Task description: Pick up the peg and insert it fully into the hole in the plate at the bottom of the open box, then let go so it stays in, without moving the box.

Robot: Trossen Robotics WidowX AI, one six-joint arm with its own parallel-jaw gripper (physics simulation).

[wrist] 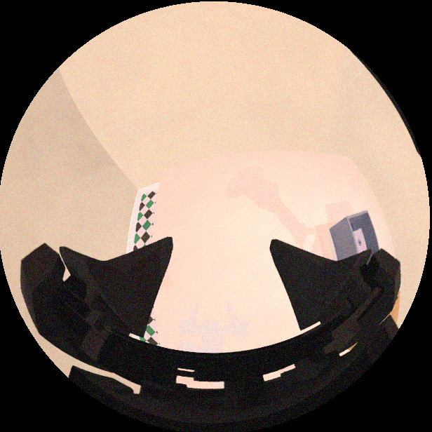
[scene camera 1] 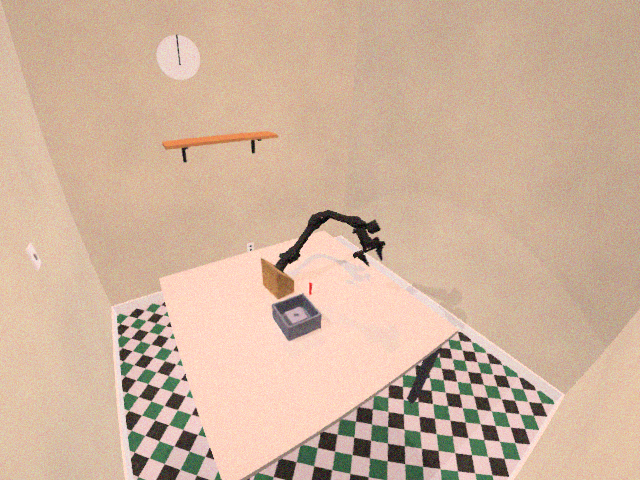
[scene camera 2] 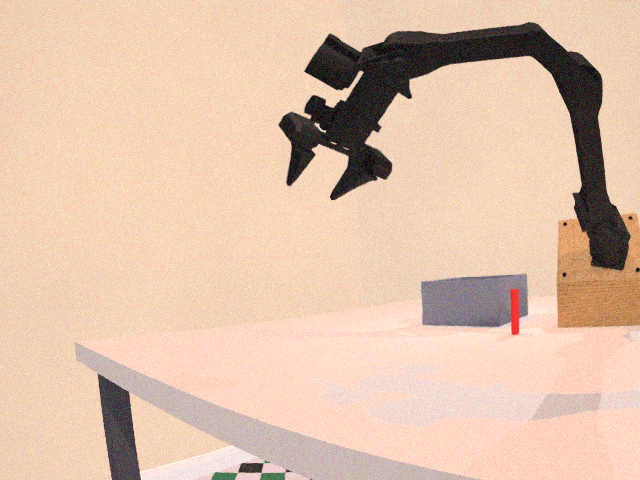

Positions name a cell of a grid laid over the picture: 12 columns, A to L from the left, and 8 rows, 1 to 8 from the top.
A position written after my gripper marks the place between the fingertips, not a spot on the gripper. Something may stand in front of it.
Note:
In view: my gripper (scene camera 2: F4) and a grey box (scene camera 2: J6).
The grey box also shows in the wrist view (wrist: J5) and in scene camera 1 (scene camera 1: F6). My gripper also shows in the wrist view (wrist: G5).

